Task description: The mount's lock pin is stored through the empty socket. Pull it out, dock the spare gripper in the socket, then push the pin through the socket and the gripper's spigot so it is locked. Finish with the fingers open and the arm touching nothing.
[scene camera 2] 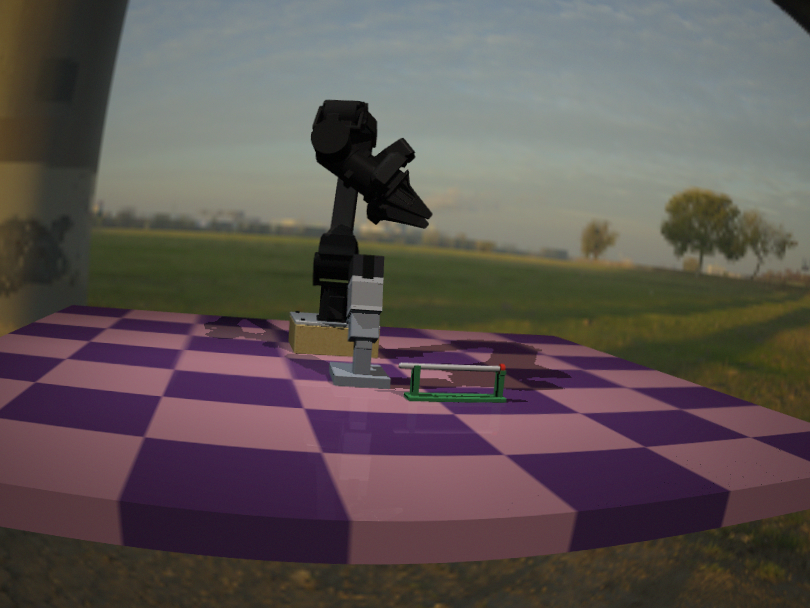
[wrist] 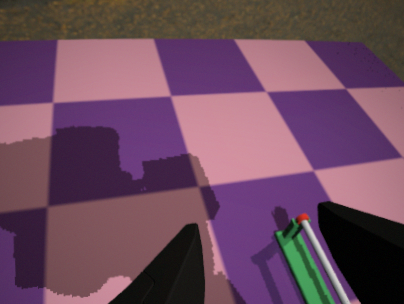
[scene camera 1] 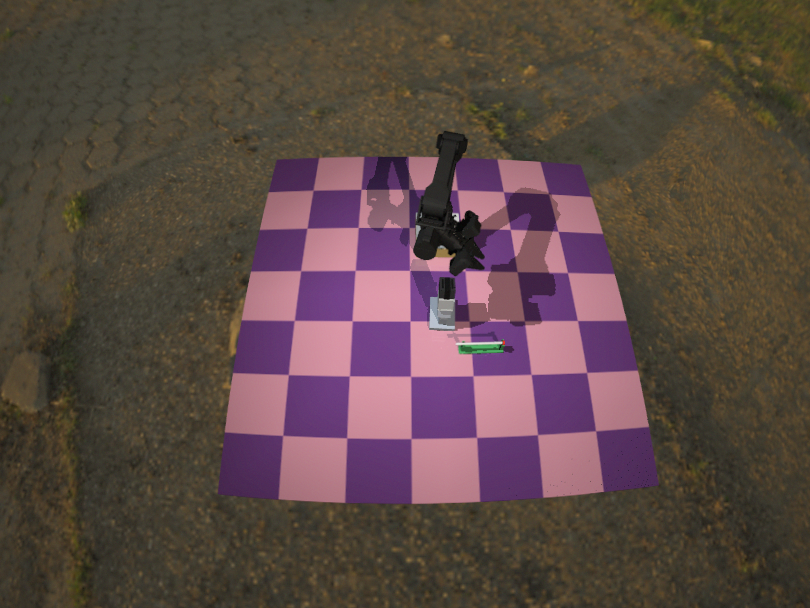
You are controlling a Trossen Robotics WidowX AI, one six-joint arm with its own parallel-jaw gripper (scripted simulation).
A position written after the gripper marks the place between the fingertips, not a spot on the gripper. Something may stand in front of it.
In view: the gripper (scene camera 2: 428,221) and a spare gripper (scene camera 2: 365,275).
The gripper shows as well in the wrist view (wrist: 258,224) and in scene camera 1 (scene camera 1: 483,263). The wrist view misses the spare gripper: it is out of frame.
